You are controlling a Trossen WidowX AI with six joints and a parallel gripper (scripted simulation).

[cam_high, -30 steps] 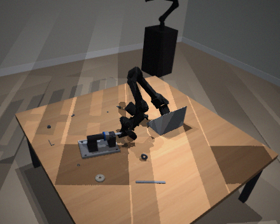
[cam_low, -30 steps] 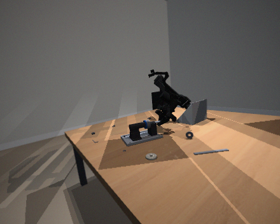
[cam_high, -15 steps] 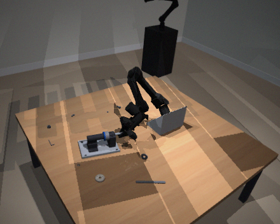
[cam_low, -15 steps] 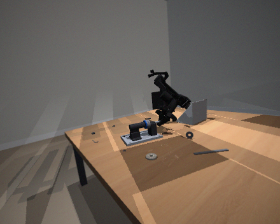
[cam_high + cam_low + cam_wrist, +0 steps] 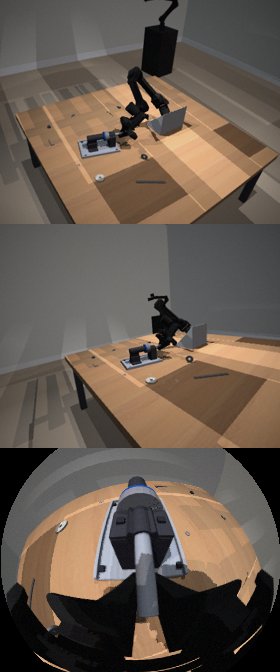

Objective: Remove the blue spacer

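Now: gripper tip 30 mm short of the shaft, 10 mm to the left of it and 30 mm below it. The rest, counted from my gripper tip: blue spacer 90 mm ahead, 30 mm to the right, 20 mm above; then grey piece 70 mm ahead, 30 mm to the right, 20 mm above; then dark flat bar 60 mm ahead, 350 mm to the left, 50 mm below.
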